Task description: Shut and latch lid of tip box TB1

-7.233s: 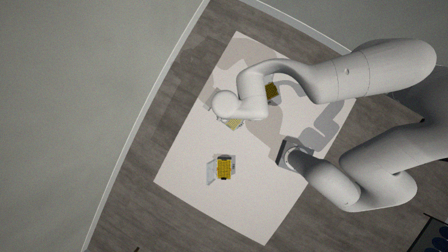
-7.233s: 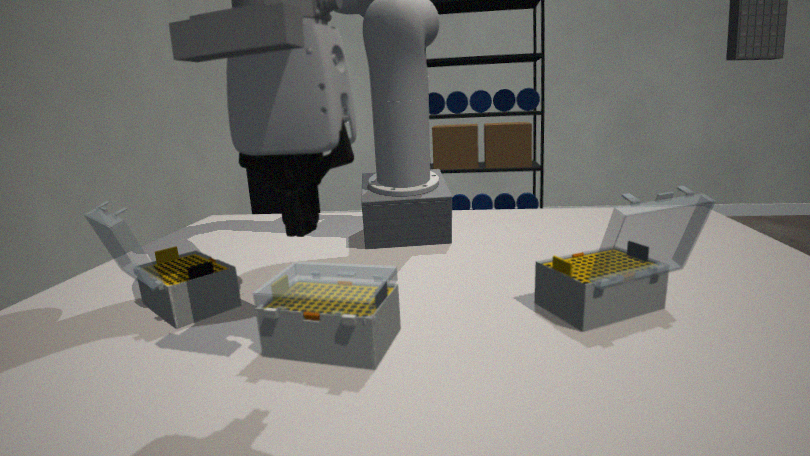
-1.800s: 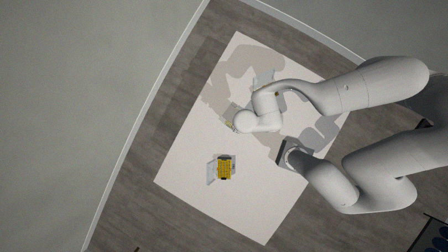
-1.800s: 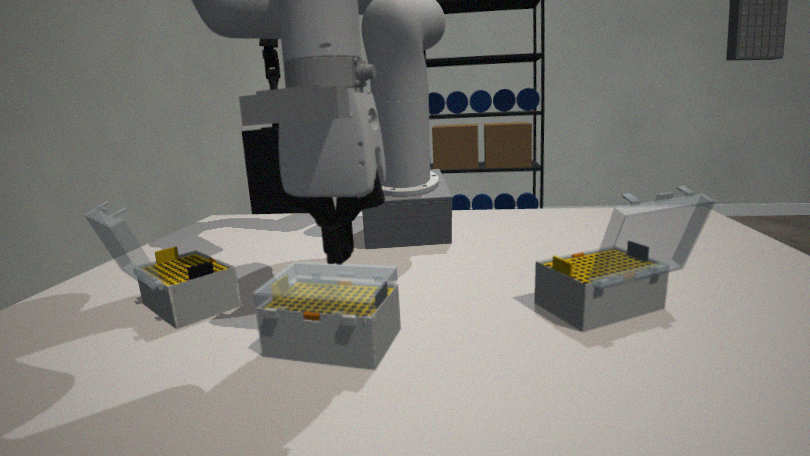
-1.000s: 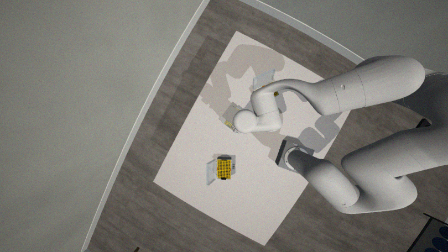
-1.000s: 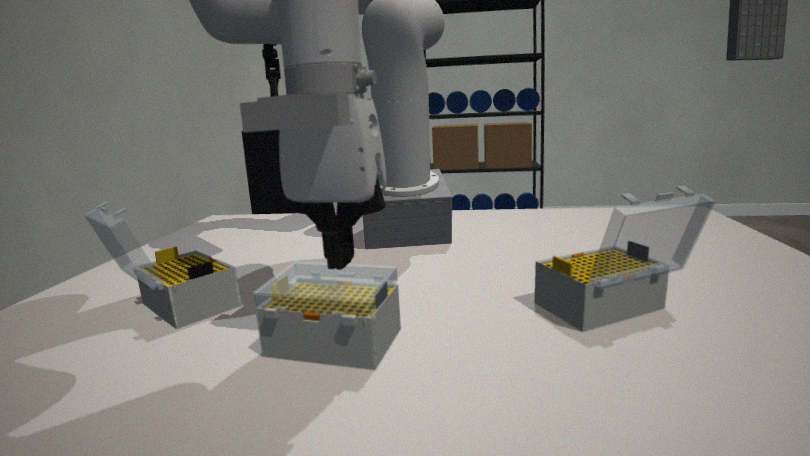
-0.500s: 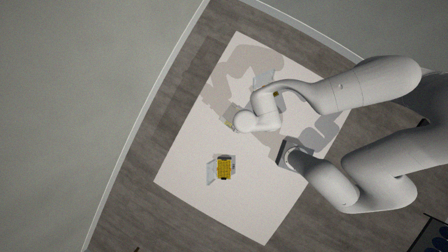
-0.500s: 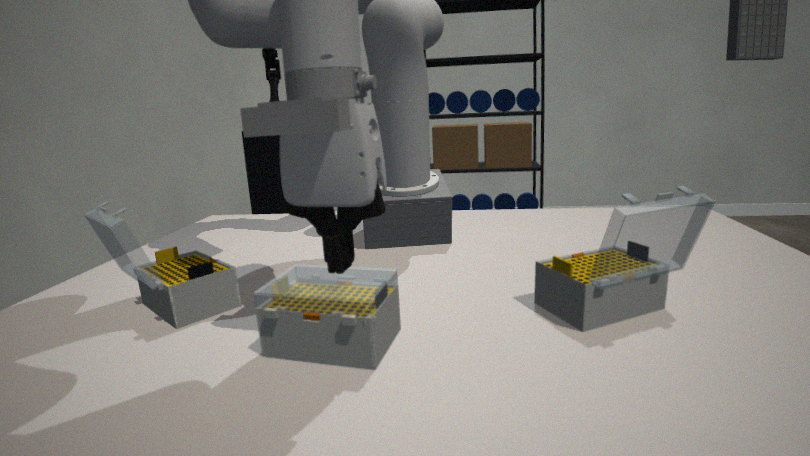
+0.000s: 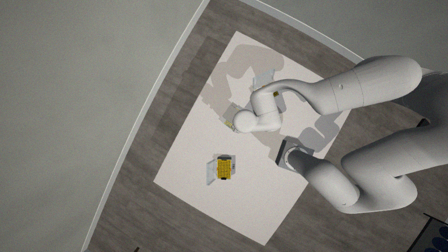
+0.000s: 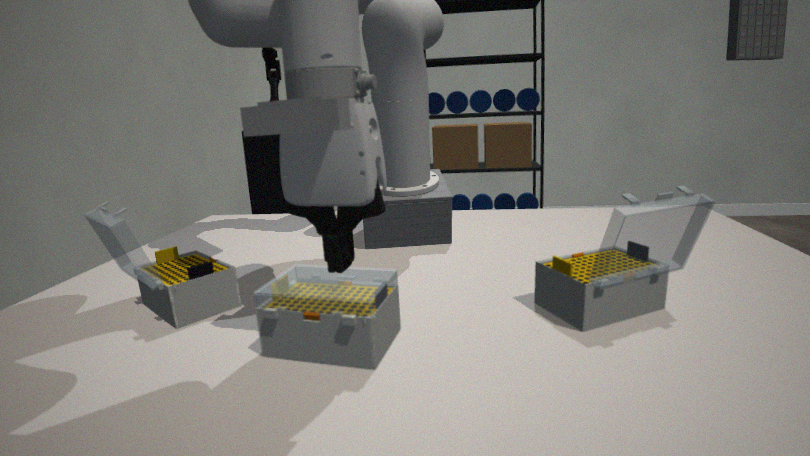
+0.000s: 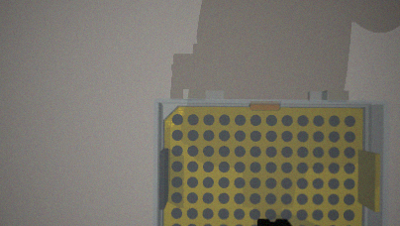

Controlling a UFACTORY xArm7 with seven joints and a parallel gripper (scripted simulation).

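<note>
Now: the box lid 30 mm below my hand and 30 mm ahead of it. Also, from my hand: box: 240 mm to the right, 30 mm below.
</note>
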